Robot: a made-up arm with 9 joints.
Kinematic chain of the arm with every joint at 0, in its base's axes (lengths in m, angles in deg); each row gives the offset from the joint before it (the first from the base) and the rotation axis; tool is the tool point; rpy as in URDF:
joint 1: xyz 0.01 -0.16 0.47 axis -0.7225 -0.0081 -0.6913
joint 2: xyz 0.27 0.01 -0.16 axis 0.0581 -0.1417 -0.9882
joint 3: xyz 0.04 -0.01 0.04 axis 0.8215 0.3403 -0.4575
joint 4: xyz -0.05 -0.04 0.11 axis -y
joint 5: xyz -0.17 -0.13 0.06 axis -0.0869 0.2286 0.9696
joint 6: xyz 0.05 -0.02 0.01 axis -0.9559 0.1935 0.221
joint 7: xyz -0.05 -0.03 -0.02 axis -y
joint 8: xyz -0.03 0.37 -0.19 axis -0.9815 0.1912 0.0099
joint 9: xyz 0 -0.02 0.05 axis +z
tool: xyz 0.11 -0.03 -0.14 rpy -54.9 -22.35 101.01
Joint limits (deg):
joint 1: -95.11..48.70
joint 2: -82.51..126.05
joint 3: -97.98..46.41
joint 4: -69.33..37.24
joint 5: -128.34..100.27
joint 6: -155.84..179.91
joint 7: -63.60..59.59
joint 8: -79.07..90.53
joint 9: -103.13..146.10
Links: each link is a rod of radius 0.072 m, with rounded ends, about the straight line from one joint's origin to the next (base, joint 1, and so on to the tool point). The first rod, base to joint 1, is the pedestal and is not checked.
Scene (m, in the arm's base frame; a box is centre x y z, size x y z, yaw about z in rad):
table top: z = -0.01
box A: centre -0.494 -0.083 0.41 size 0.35 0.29 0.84 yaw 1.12
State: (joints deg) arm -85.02 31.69 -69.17 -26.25 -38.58 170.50 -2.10 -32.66 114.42
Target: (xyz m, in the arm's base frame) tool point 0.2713 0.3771 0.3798
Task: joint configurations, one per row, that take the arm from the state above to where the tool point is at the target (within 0.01 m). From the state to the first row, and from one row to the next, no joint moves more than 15 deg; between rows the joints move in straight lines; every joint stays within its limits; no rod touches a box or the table.
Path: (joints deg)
1: -87.04 19.02 -70.90 -20.93 -45.66 164.95 -1.29 -35.86 107.67
2: -89.06 6.36 -72.63 -15.60 -52.74 159.40 -0.49 -39.07 100.92
3: -91.07 -6.31 -74.35 -10.28 -59.82 153.85 0.32 -42.27 94.16
4: -93.09 -18.98 -76.08 -4.95 -66.91 148.31 1.12 -45.47 87.41
5: -95.11 -31.65 -77.81 0.37 -73.99 142.76 1.93 -48.67 80.66
6: -95.11 -24.17 -77.27 6.94 -77.46 129.96 -1.86 -50.33 88.57
7: -95.11 -16.69 -76.73 13.51 -80.94 117.17 -5.64 -51.98 96.47
8: -95.11 -9.22 -76.20 20.08 -84.41 104.38 -9.43 -53.64 104.38
9: -95.11 -1.74 -75.66 26.65 -87.89 91.58 -13.21 -55.29 112.29

